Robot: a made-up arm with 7 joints. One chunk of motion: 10 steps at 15 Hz.
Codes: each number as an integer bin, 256 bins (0 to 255) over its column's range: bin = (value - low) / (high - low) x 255, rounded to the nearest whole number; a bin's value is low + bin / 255 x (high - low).
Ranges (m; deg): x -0.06..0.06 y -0.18..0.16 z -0.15..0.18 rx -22..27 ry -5..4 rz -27..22
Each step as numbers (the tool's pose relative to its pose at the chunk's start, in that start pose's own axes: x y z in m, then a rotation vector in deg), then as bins.
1 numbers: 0.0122 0.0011 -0.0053 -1.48 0.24 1.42
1 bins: 153 136 112 107 148 148
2 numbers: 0.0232 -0.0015 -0.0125 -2.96 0.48 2.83
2 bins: 177 134 106 99 155 155
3 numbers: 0.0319 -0.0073 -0.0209 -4.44 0.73 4.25
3 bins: 195 130 100 91 162 163
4 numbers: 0.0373 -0.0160 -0.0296 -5.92 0.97 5.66
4 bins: 207 123 93 84 169 170
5 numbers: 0.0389 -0.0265 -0.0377 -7.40 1.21 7.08
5 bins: 210 115 87 76 176 177
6 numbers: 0.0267 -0.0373 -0.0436 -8.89 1.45 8.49
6 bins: 184 107 82 68 183 185
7 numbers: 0.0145 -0.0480 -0.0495 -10.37 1.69 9.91
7 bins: 158 99 78 61 190 192
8 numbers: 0.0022 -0.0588 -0.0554 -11.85 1.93 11.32
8 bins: 132 91 73 53 196 199
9 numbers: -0.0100 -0.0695 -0.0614 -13.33 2.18 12.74
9 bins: 106 83 68 45 203 207
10 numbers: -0.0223 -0.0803 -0.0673 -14.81 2.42 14.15
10 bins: 80 75 64 37 210 214
